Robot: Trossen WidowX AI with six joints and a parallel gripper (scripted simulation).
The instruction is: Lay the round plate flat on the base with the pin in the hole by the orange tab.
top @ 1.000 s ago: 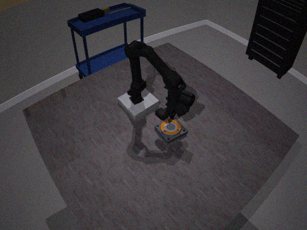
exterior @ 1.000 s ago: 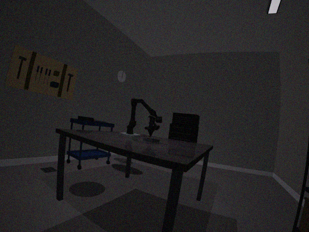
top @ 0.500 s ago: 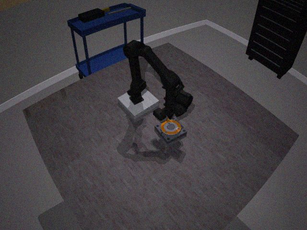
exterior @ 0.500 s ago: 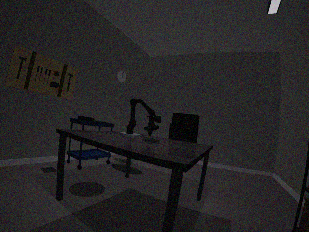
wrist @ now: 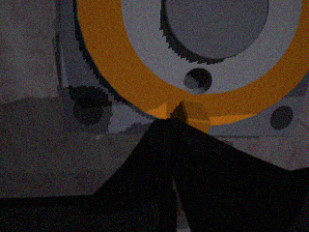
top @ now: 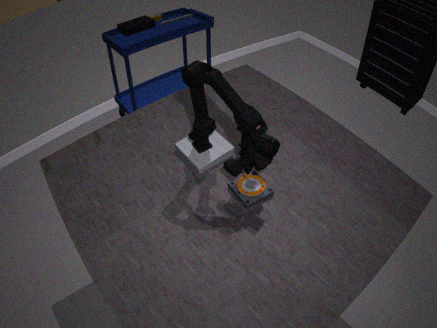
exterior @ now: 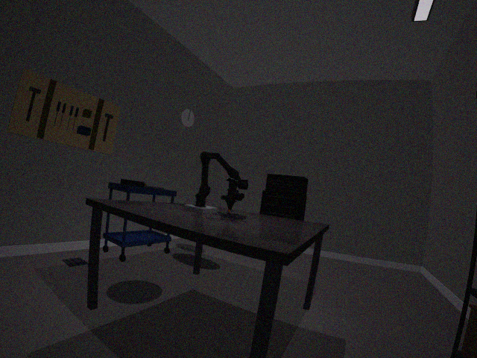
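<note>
Now: gripper tip 5 cm short of the base, 2 cm to the left of it and 2 cm above it.
</note>
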